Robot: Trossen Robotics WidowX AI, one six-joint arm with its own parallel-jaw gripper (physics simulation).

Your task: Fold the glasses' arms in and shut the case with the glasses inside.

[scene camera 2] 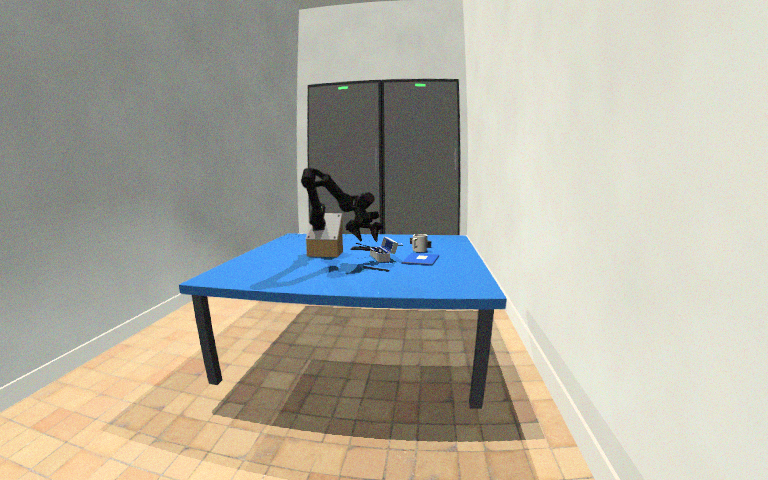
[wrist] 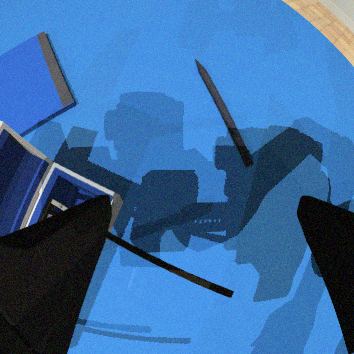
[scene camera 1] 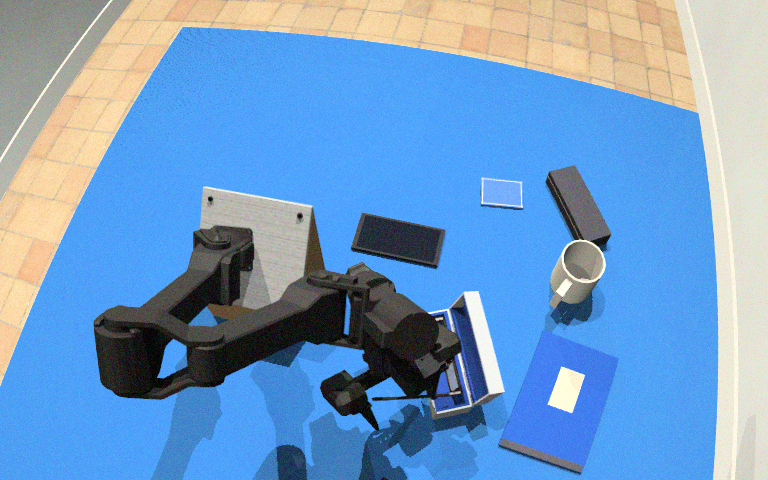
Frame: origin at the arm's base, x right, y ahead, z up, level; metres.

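Where they show: gripper, fingertip midpoint: (scene camera 2: 369, 241) (wrist: 209, 205) (scene camera 1: 404, 413); arm's base, origin of the base link: (scene camera 2: 319, 225) (scene camera 1: 232, 247).
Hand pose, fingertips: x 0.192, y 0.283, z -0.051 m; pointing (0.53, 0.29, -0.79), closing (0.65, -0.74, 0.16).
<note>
Things, the pixels of their top centre, and the offset from my fingertips. "spot": a spot on its surface instead.
- dark pen, middle of its top: (wrist: 222, 103) dx +0.120, dy +0.043, dz -0.095 m
- blue notebook, middle of its top: (scene camera 1: 562, 400) (scene camera 2: 421, 258) dx -0.069, dy +0.251, dz -0.097 m
- mug, surface spot: (scene camera 1: 576, 283) spot: dx -0.248, dy +0.247, dz -0.027 m
- dark box, middle of its top: (scene camera 1: 580, 202) dx -0.437, dy +0.268, dz -0.070 m
- small blue card, middle of its top: (scene camera 1: 502, 192) dx -0.453, dy +0.121, dz -0.100 m
- black tablet, middle of its top: (scene camera 1: 398, 238) dx -0.328, dy -0.053, dz -0.097 m
The white glasses case (scene camera 1: 494, 362) (scene camera 2: 381, 256) (wrist: 116, 206) stands open, its lid raised and its blue lining showing. The glasses' front lies in the case, partly hidden by the robot. One dark glasses arm (scene camera 1: 403, 398) (wrist: 172, 269) sticks out over the case's open side, unfolded. Thin dark arms also reach out leftward from the case in scene camera 2, too small to tell apart well. My gripper (scene camera 1: 404, 412) (scene camera 2: 367, 240) (wrist: 209, 205) is open and empty, above the table beside the case. In the wrist view its left finger overlaps the case corner, and the arm's free end shows between the fingers.
A dark pen (wrist: 224, 112) lies beyond the gripper. A blue notebook (scene camera 1: 532, 407) (wrist: 30, 90) and a mug (scene camera 1: 576, 283) (scene camera 2: 419, 243) are right of the case. A dark box (scene camera 1: 578, 204), a small blue card (scene camera 1: 501, 193) and a black tablet (scene camera 1: 399, 240) lie farther back.
</note>
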